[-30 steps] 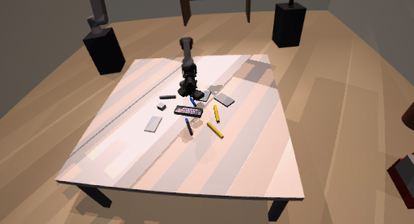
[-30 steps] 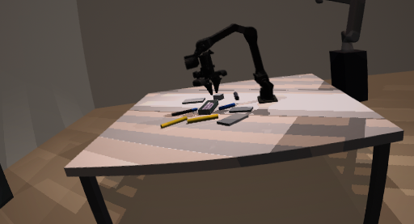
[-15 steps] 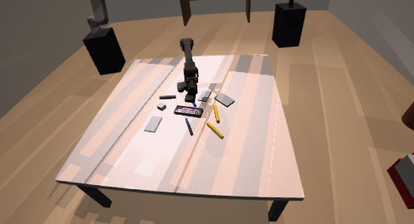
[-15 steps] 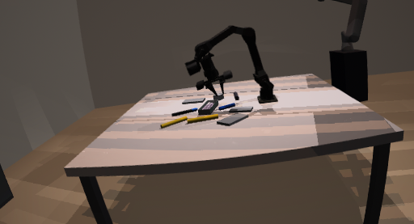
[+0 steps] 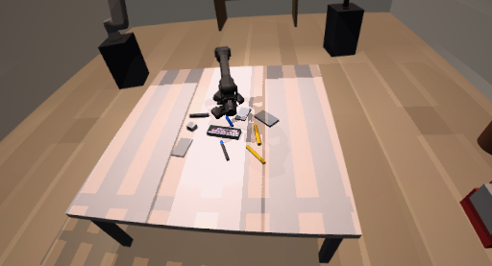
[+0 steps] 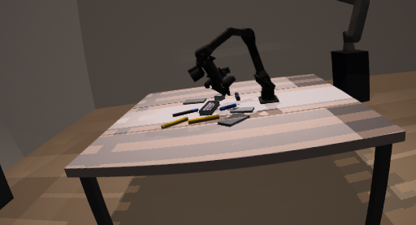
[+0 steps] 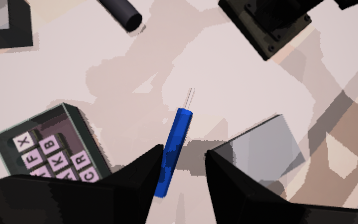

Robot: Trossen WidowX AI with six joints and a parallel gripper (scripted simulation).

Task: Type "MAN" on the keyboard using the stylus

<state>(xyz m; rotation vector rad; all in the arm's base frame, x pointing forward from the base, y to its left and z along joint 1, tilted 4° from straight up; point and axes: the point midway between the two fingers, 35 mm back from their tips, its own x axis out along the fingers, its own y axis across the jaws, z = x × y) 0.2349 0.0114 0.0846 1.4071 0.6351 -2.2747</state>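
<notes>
The blue stylus is 60 mm below my gripper tip, 30 mm behind it and 10 mm to the right of it. From my gripper tip the other things lie so: blue-tipped pen (200 mm ahead, 60 mm below, 40 mm to the right); dark bar (180 mm to the right, 80 mm behind, 60 mm below); grey slab (90 mm to the left, 60 mm below, 50 mm behind).
</notes>
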